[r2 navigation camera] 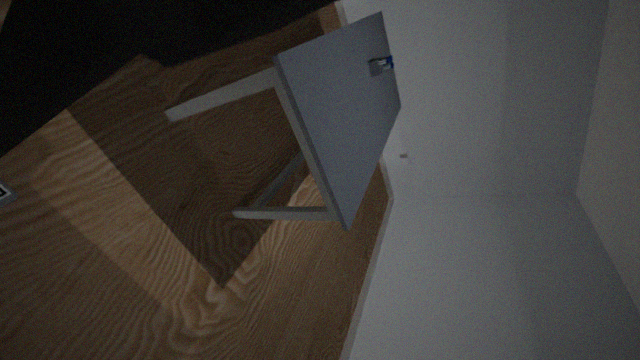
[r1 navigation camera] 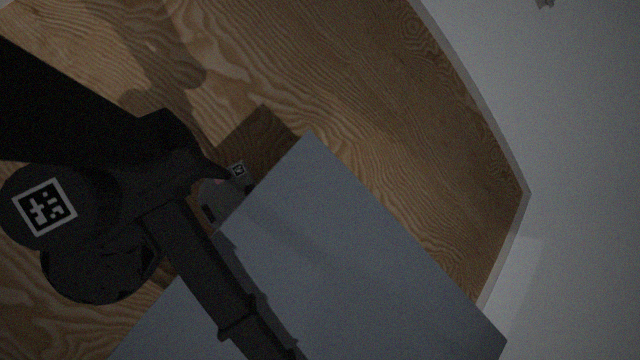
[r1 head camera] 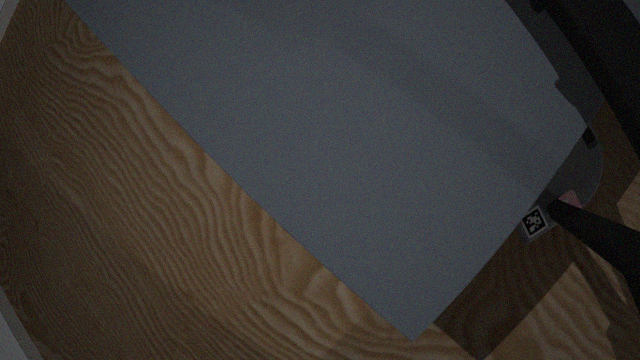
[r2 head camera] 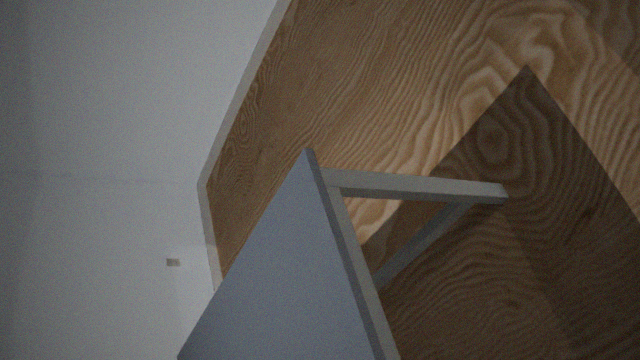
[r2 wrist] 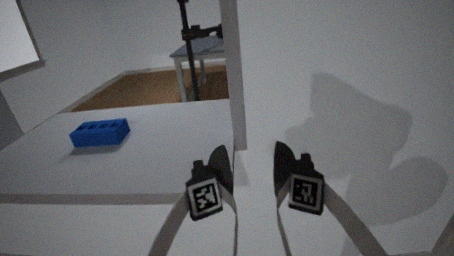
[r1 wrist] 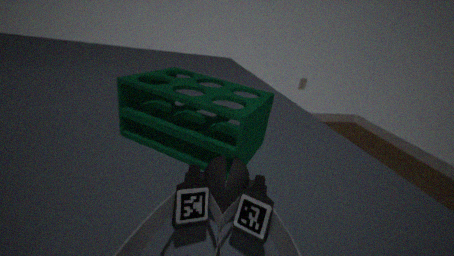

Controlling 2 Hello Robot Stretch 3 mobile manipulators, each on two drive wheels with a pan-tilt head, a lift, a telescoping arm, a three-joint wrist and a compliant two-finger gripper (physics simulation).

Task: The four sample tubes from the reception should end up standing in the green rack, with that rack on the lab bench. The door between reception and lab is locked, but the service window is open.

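The green rack point(r1 wrist: 190, 117) stands upright on the grey-blue table point(r1 wrist: 60, 165) in the r1 wrist view, and no tubes show in its holes. My r1 gripper point(r1 wrist: 226, 175) is shut, its fingertips together in front of the rack's lower front edge; nothing shows held, and contact with the rack is unclear. My r2 gripper point(r2 wrist: 252, 162) is open, with a pale wall behind it. A blue block with holes on top point(r2 wrist: 100, 132) rests on the white ledge point(r2 wrist: 165, 175) to its left. A small blue and grey object point(r2 navigation camera: 382, 65) lies on a table point(r2 navigation camera: 335, 110); its details are too small to tell.
Through the opening in the r2 wrist view, a dark robot mast point(r2 wrist: 189, 65) stands beside a table point(r2 wrist: 180, 54). The window's side post point(r2 wrist: 235, 75) rises left of the r2 gripper's centre line. The r1 arm point(r1 navigation camera: 200, 265) reaches over its table point(r1 navigation camera: 350, 250).
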